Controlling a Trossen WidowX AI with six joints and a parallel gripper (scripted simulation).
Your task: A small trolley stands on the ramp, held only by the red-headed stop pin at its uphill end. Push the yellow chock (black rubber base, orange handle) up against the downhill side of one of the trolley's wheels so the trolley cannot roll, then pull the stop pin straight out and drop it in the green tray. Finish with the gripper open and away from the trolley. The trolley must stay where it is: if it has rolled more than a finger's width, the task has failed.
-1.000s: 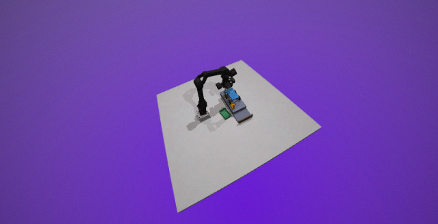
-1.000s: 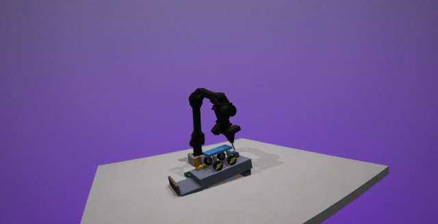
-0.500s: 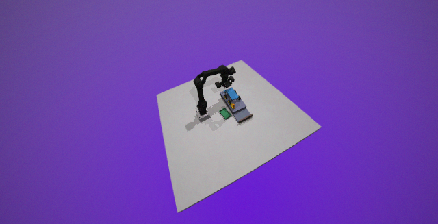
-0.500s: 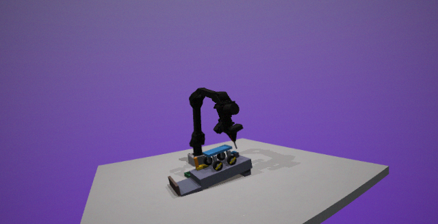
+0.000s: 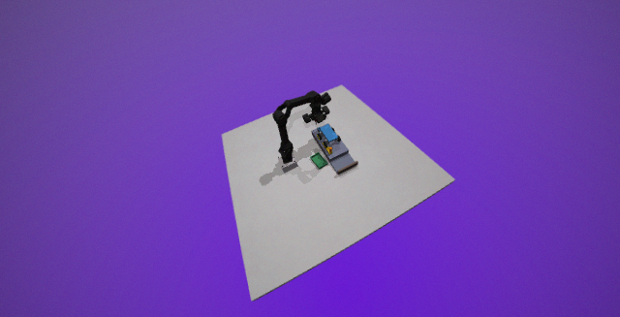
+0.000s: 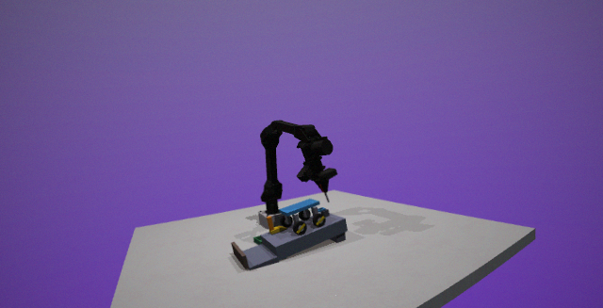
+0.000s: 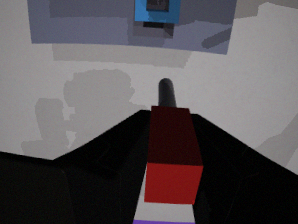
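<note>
My gripper tip is now 210 mm to the left of the yellow chock, 90 mm above it and 20 mm short of it. Also, from my gripper tip: red-headed stop pin right at my gripper tip; blue trolley 120 mm to the right, 70 mm below, 50 mm ahead; brown lip 370 mm to the right, 150 mm below, 90 mm ahead.
</note>
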